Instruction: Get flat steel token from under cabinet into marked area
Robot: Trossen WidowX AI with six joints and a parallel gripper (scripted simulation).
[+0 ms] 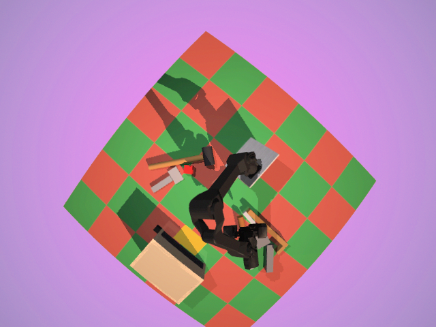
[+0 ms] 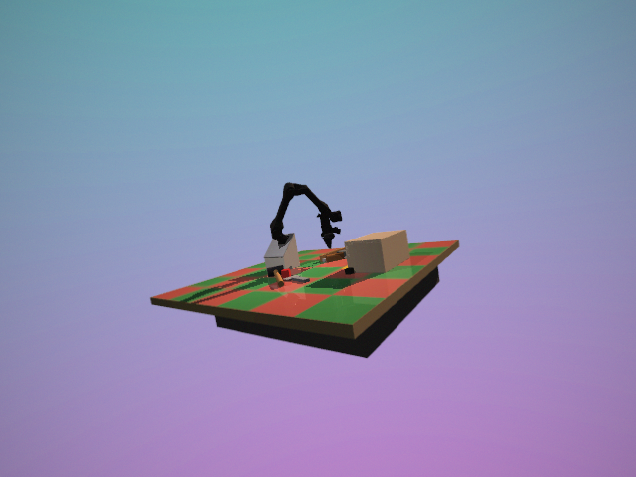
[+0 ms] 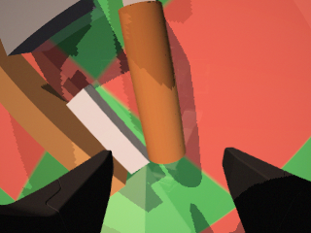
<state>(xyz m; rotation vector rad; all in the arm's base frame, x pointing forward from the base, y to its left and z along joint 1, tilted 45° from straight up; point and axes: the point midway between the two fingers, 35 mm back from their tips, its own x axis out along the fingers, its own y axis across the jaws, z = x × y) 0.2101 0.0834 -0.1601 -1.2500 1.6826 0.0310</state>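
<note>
My gripper tip is 40 mm past the pale bar, 20 mm to the right of it and 70 mm above it. Also, from my gripper tip: grey block 140 mm to the left, 60 mm below; grey bar 40 mm ahead, 260 mm to the left, 70 mm below; red cube 10 mm behind, 370 mm to the right, 60 mm below.
</note>
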